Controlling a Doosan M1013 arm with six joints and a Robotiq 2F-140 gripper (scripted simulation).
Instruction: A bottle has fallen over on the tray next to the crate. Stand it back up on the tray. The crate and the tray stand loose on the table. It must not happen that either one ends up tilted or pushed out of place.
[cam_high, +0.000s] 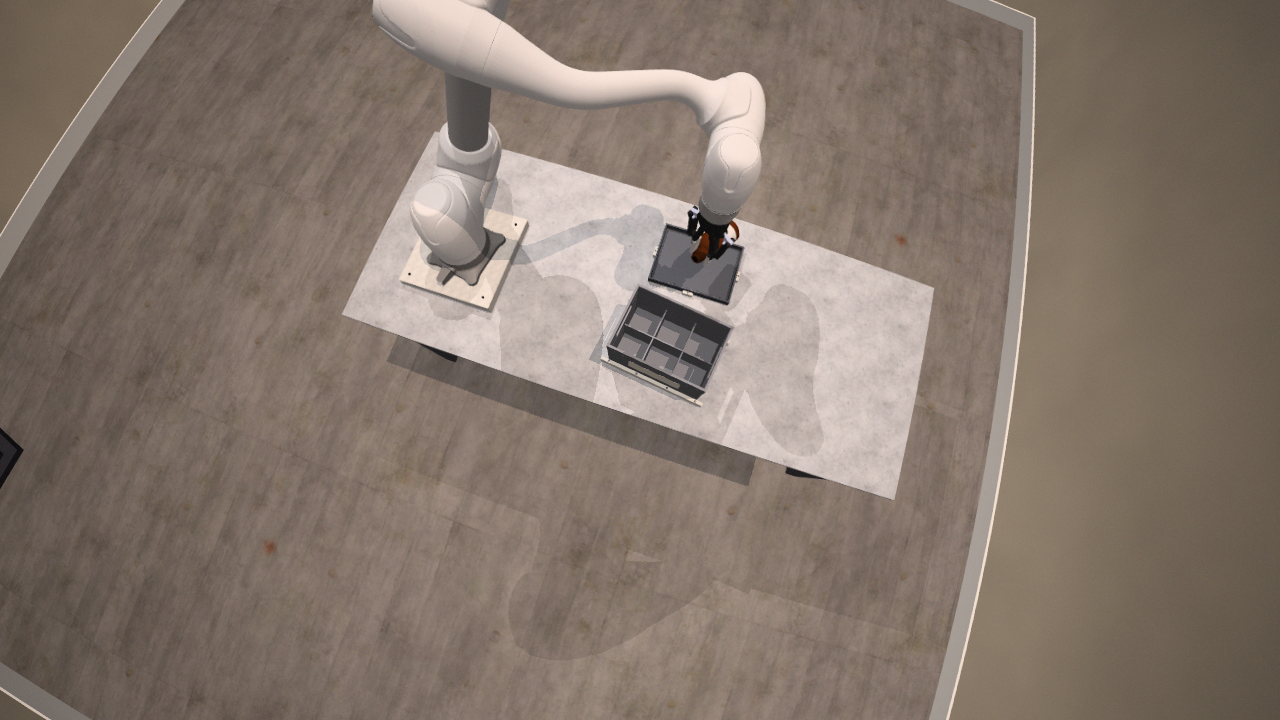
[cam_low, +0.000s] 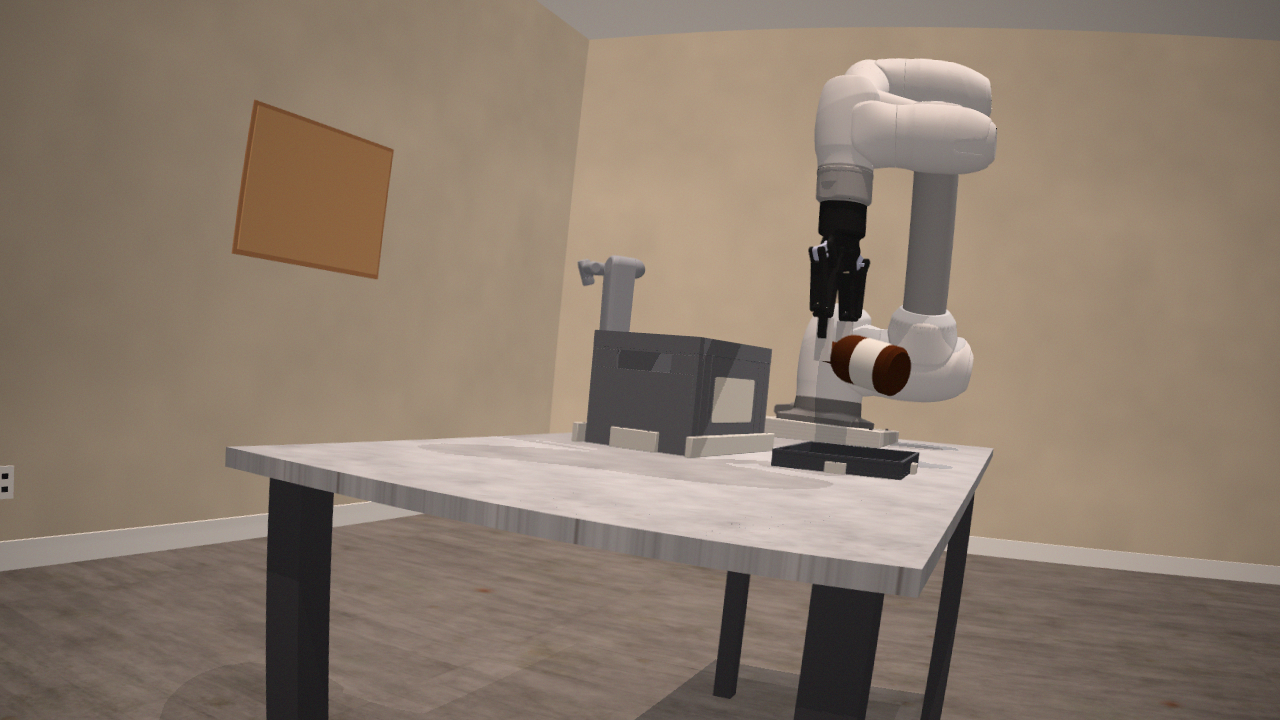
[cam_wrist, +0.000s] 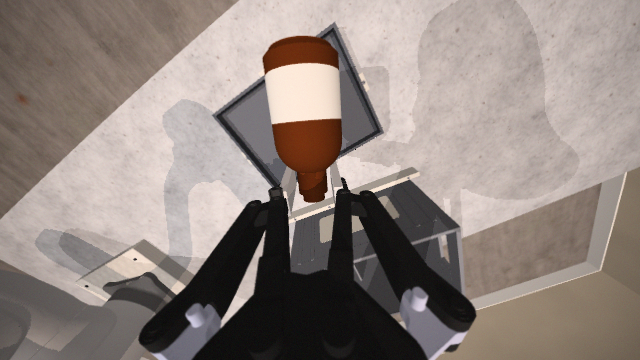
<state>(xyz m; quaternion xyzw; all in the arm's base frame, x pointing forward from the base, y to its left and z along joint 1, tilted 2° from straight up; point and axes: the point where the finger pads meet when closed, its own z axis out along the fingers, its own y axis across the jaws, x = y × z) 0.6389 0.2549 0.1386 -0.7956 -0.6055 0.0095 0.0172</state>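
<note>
Right now the brown bottle is 50 mm to the left of my hand, 30 mm below it and 10 mm ahead of it. Also, from my hand: grey crate: 240 mm to the right, 110 mm below, 30 mm ahead; then dark tray: 180 mm below, 40 mm to the left, 10 mm behind.
</note>
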